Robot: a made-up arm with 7 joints.
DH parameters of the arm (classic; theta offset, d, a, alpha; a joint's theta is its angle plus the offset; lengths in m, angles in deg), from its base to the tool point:
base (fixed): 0 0 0 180
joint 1: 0 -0.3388 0 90
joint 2: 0 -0.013 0 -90
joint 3: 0 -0.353 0 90
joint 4: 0 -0.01 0 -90
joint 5: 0 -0.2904 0 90
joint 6: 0 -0.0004 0 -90
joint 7: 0 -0.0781 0 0
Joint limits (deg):
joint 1: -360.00..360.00
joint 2: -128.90..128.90
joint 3: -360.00..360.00
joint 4: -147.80..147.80
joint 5: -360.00..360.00
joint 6: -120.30..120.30
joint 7: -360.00..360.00
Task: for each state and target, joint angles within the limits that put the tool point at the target. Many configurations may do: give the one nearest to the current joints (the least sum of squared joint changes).
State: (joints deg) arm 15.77 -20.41 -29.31 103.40 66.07 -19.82 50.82
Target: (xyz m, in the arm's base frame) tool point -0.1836 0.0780 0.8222
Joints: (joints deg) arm -2.25 -63.12 -13.40 87.73 64.52 -20.42 50.82
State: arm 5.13 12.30 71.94 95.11 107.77 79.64 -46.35
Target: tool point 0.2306 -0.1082 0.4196
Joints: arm -31.31 22.38 40.81 139.92 99.11 79.80 -46.35
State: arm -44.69 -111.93 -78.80 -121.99 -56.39 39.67 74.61
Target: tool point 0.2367 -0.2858 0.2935
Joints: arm -68.00 -103.37 -94.04 -122.72 -55.17 33.73 74.61
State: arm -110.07 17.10 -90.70 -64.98 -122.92 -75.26 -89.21
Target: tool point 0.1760 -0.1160 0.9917
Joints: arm -100.57 -16.19 -84.02 -29.67 -130.59 -50.87 -89.21
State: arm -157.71 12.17 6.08 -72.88 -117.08 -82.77 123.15
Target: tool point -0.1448 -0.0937 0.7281
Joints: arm -152.60 51.85 48.33 -105.24 -114.30 -88.97 123.15
